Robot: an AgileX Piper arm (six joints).
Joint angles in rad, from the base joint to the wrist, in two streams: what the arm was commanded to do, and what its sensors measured. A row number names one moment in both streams.
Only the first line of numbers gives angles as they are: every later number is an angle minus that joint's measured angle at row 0.
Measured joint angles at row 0: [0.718 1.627 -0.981 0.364 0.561 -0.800]
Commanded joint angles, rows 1 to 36: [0.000 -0.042 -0.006 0.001 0.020 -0.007]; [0.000 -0.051 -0.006 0.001 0.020 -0.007]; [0.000 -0.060 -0.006 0.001 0.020 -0.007]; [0.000 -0.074 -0.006 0.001 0.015 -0.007]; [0.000 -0.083 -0.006 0.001 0.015 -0.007]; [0.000 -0.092 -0.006 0.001 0.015 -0.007]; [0.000 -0.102 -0.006 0.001 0.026 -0.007]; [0.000 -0.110 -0.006 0.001 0.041 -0.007]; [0.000 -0.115 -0.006 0.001 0.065 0.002]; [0.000 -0.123 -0.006 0.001 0.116 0.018]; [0.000 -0.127 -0.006 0.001 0.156 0.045]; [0.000 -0.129 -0.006 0.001 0.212 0.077]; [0.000 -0.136 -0.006 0.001 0.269 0.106]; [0.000 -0.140 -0.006 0.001 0.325 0.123]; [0.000 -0.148 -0.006 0.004 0.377 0.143]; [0.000 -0.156 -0.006 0.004 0.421 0.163]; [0.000 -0.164 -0.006 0.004 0.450 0.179]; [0.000 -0.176 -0.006 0.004 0.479 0.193]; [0.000 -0.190 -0.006 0.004 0.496 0.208]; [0.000 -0.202 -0.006 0.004 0.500 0.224]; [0.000 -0.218 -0.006 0.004 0.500 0.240]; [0.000 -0.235 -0.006 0.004 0.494 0.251]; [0.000 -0.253 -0.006 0.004 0.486 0.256]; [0.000 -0.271 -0.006 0.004 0.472 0.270]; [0.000 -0.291 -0.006 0.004 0.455 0.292]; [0.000 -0.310 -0.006 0.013 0.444 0.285]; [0.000 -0.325 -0.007 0.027 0.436 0.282]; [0.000 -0.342 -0.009 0.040 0.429 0.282]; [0.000 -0.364 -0.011 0.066 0.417 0.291]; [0.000 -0.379 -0.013 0.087 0.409 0.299]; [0.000 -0.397 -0.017 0.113 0.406 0.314]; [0.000 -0.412 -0.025 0.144 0.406 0.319]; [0.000 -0.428 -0.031 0.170 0.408 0.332]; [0.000 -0.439 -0.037 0.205 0.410 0.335]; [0.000 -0.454 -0.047 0.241 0.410 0.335]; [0.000 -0.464 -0.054 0.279 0.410 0.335]
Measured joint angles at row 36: [0.000 -0.412 -0.022 0.140 0.422 0.320]
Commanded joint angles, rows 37 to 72: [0.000 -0.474 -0.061 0.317 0.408 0.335]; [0.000 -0.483 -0.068 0.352 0.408 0.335]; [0.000 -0.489 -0.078 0.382 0.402 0.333]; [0.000 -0.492 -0.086 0.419 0.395 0.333]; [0.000 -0.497 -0.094 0.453 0.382 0.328]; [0.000 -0.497 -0.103 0.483 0.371 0.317]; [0.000 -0.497 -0.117 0.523 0.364 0.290]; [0.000 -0.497 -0.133 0.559 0.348 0.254]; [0.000 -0.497 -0.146 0.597 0.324 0.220]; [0.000 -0.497 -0.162 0.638 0.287 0.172]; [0.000 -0.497 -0.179 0.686 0.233 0.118]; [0.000 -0.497 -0.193 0.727 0.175 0.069]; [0.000 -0.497 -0.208 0.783 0.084 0.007]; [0.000 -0.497 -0.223 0.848 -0.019 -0.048]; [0.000 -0.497 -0.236 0.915 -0.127 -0.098]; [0.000 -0.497 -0.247 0.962 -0.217 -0.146]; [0.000 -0.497 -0.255 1.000 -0.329 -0.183]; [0.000 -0.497 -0.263 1.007 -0.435 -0.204]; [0.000 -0.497 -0.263 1.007 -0.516 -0.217]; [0.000 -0.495 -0.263 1.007 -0.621 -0.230]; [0.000 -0.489 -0.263 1.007 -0.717 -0.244]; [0.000 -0.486 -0.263 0.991 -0.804 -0.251]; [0.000 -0.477 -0.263 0.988 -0.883 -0.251]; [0.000 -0.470 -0.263 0.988 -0.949 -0.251]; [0.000 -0.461 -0.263 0.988 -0.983 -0.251]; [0.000 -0.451 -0.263 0.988 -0.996 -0.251]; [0.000 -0.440 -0.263 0.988 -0.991 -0.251]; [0.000 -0.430 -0.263 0.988 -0.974 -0.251]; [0.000 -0.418 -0.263 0.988 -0.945 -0.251]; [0.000 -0.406 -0.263 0.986 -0.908 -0.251]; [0.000 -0.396 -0.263 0.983 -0.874 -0.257]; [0.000 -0.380 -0.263 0.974 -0.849 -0.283]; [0.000 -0.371 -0.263 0.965 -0.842 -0.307]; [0.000 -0.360 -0.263 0.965 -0.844 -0.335]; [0.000 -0.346 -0.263 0.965 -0.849 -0.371]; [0.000 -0.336 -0.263 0.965 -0.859 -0.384]
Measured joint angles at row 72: [0.000 -0.366 -0.253 0.990 -0.860 -0.297]
